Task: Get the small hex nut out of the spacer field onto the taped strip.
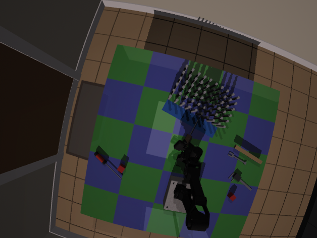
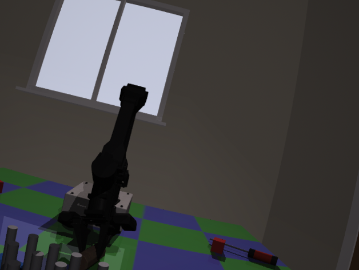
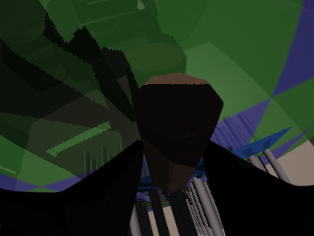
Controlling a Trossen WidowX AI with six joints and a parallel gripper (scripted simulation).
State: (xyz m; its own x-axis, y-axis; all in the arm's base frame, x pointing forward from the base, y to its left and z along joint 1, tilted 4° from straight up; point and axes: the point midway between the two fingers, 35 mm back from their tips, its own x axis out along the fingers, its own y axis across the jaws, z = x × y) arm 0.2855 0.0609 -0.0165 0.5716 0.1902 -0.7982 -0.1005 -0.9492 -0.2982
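My gripper tip is 14 cm short of the blue taped strip, 2 cm to the right of it and 2 cm above it.
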